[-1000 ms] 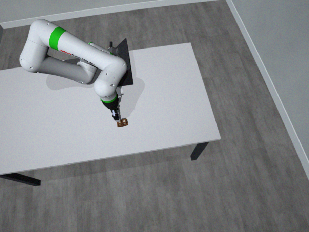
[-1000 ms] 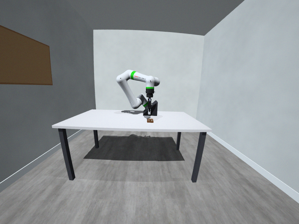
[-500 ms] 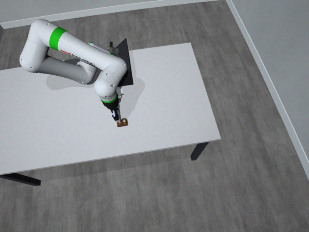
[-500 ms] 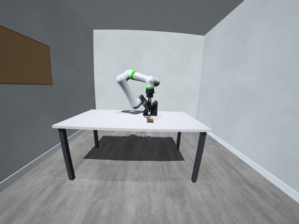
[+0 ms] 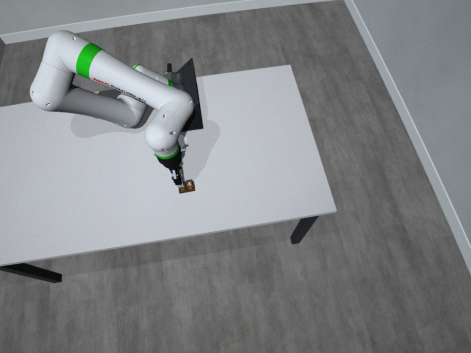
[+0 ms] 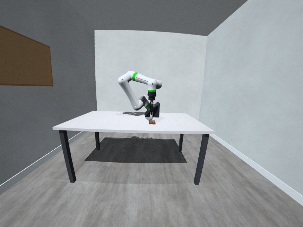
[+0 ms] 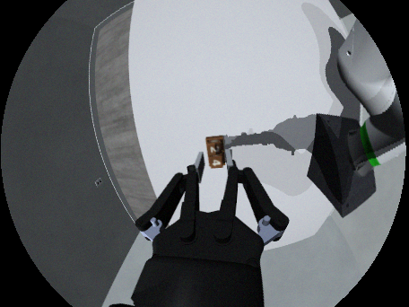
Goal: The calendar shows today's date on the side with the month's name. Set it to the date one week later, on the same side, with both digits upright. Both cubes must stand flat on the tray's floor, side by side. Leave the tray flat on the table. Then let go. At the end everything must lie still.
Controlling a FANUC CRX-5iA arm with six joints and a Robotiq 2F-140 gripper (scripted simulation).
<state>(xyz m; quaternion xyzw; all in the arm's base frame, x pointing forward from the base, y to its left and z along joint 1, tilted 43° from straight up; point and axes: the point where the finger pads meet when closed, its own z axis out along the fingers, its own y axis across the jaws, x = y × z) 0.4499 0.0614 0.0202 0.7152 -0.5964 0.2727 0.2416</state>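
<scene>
Right now my hand is 30 mm to the right of the brown cube and 90 mm above it. From my hand the other things lie so: brown wooden tray (20 mm to the left, 110 mm below).
</scene>
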